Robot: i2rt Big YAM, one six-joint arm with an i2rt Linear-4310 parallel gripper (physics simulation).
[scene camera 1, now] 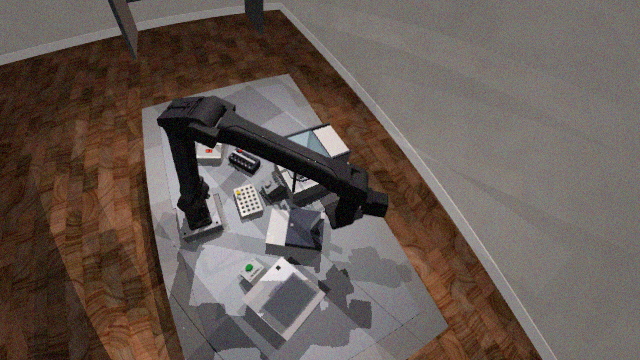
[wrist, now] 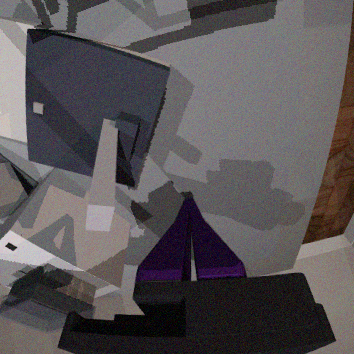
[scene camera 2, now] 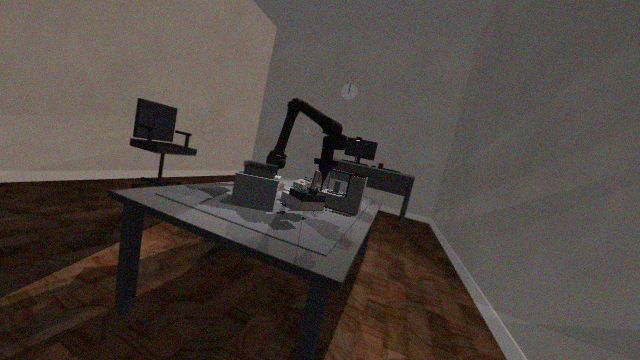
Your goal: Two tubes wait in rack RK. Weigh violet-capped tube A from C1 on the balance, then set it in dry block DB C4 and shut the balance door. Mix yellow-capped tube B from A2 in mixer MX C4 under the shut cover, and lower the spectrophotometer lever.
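Note:
My gripper (scene camera 2: 322,183) (wrist: 189,203) is shut and empty, its violet fingertips pointing down beside a low device (scene camera 1: 277,227) (scene camera 2: 303,201) (wrist: 97,100) with a dark top. A pale lever (wrist: 103,165) stands up from that device's side. The yellow-capped tube B (scene camera 1: 238,192) sits near a corner of the white rack (scene camera 1: 256,215). The balance (scene camera 1: 331,141) (scene camera 2: 356,192) has glass panels and is partly hidden by the arm; its door state is unclear. A big pale box (scene camera 1: 287,330) (scene camera 2: 255,191) has a grey lid panel (scene camera 1: 291,296). I cannot make out violet-capped tube A.
A small unit with a green button (scene camera 1: 249,268) stands beside the big box. A dark block (scene camera 1: 244,161) and a white unit with a red display (scene camera 1: 209,151) stand near the arm's base. A grey fixture (scene camera 1: 273,188) stands between rack and balance. Patchy shadows cross the table.

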